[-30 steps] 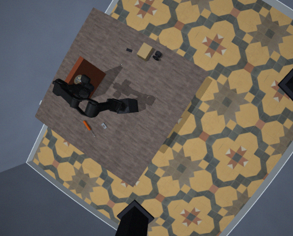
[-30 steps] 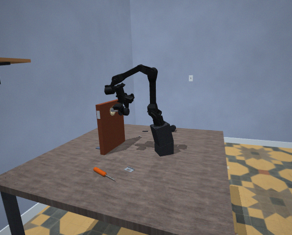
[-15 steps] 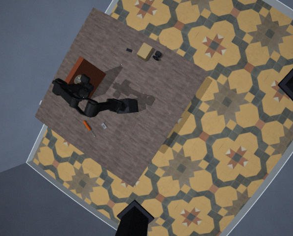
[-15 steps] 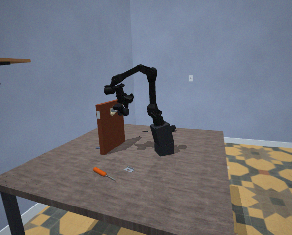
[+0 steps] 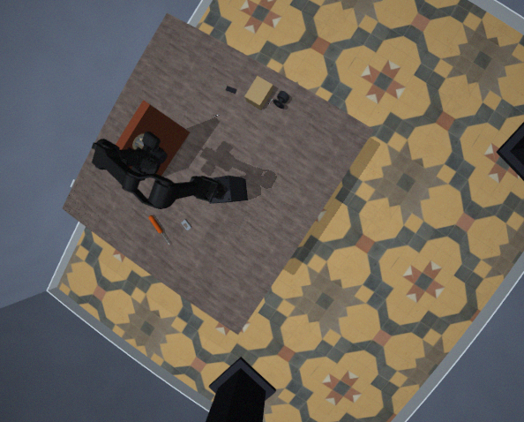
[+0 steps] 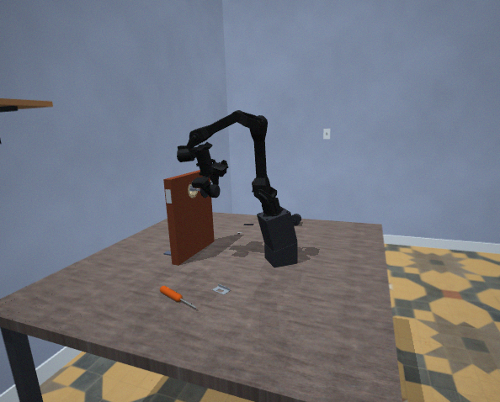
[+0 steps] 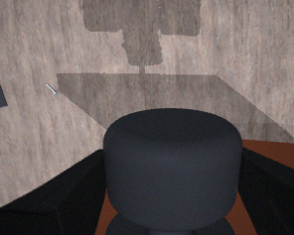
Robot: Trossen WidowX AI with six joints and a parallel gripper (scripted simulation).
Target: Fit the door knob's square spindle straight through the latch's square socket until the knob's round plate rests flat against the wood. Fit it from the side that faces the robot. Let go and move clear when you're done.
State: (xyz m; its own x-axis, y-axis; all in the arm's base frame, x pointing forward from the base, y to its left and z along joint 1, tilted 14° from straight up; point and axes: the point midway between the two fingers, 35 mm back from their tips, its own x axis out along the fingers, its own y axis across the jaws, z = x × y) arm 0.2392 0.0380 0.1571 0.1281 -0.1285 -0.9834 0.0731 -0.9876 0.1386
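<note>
Now: hand 12 cm short of the grey latch, 1 cm to the right of it and 2 cm above it. From my hand the other things lie so: small metal plate (20 cm behind, 24 cm to the left, 32 cm below); then orange screwdriver (12 cm behind, 36 cm to the left, 31 cm below); then white latch plate (10 cm ahead, 16 cm to the left, 2 cm below).
</note>
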